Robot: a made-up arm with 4 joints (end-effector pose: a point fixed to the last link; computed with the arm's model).
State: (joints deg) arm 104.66 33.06 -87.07 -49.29
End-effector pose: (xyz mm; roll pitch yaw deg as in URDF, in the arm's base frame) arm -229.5 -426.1 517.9 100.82 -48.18 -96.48
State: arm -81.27 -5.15 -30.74 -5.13
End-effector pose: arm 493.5 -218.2 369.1 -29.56 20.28 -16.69
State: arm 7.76 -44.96 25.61 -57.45
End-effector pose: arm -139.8 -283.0 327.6 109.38 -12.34 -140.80
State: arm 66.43 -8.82 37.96 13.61
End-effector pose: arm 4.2 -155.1 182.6 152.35 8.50 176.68
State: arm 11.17 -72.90 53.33 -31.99
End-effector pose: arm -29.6 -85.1 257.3 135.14 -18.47 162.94
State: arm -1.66 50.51 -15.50 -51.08
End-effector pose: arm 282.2 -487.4 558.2 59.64 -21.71 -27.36
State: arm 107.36 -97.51 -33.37 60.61
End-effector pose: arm -161.4 -231.0 480.2 72.04 -21.71 -130.25
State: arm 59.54 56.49 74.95 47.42
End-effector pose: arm 190.5 -189.5 129.9 -168.57 41.54 -158.10
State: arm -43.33 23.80 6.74 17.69
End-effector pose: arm 168.1 -242.5 569.2 1.57 -50.09 14.33
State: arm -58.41 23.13 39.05 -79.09
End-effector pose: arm 132.1 -573.1 272.5 62.23 17.33 -68.54
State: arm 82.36 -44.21 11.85 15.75
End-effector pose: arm -76.4 -80.6 296.1 115.62 -5.03 179.12
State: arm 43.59 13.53 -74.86 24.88
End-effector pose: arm 28.4 -167.2 690.8 -31.03 -51.70 33.10
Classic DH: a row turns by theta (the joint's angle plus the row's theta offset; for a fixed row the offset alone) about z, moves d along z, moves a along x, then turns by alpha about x. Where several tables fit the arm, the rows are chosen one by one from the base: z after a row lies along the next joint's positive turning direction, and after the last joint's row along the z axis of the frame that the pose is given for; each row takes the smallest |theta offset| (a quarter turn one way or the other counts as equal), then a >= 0, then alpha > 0; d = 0 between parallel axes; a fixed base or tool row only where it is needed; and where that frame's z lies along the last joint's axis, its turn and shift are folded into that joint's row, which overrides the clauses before.
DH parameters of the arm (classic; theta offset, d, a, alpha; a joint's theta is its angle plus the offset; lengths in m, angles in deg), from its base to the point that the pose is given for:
base (fixed): 8.4 0.3186 0.1001 92.1
joint 1: 0 0.2647 0.0411 -92.1
joint 2: -8.4 0.0695 0.0712 90
joint 3: -90 0.0536 0.0624 90
joint 4: -35.6 -0.6305 -0.1886 11.29
tool (fixed): -157.57 0.8902 0 0

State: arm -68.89 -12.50 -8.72 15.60
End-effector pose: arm 350.5 -117.4 481.9 -29.22 -8.21 7.44
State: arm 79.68 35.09 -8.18 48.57
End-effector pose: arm -82.5 -195.9 176.9 -159.37 -4.37 149.73
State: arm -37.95 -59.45 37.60 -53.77
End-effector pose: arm -66.3 -196.2 474.5 104.56 -57.05 -149.74
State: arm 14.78 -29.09 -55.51 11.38
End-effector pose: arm 166.6 -272.2 700.1 3.56 -40.86 -39.52
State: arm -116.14 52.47 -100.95 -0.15
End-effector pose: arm 219.0 -12.7 -47.8 128.25 37.82 149.61
